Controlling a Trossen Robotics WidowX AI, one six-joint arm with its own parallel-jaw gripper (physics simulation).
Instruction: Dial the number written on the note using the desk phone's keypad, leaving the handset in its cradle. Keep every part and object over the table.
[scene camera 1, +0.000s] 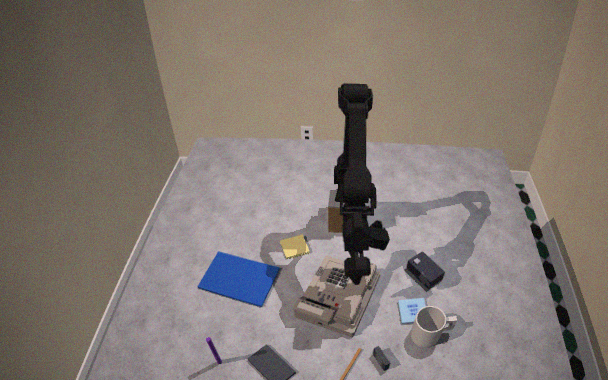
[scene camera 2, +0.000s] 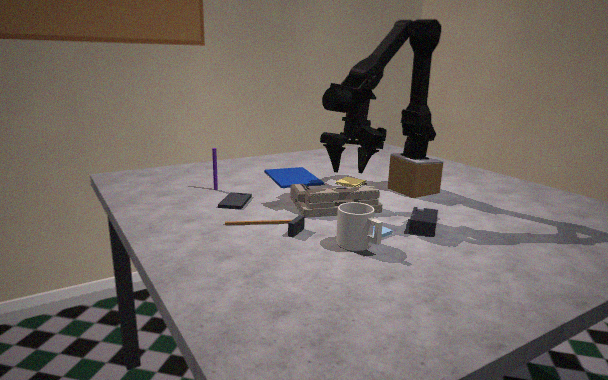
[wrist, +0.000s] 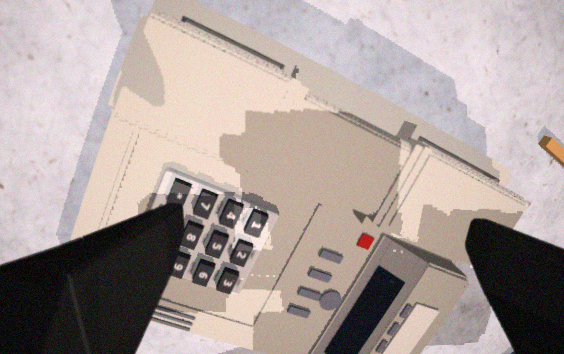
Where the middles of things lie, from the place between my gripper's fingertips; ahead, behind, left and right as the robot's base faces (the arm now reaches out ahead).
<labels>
Right now my hand is 20 mm short of the handset (scene camera 2: 370, 192), 10 mm to the right of it and 60 mm above it. Also, from my hand: beige desk phone (scene camera 1: 319, 305) (10 mm ahead, 40 mm to the right, 80 mm below); then white mug (scene camera 1: 430, 321) (110 mm ahead, 220 mm to the left, 60 mm below); then keypad (wrist: 170, 175) (30 mm behind, 50 mm to the right, 80 mm below).
</labels>
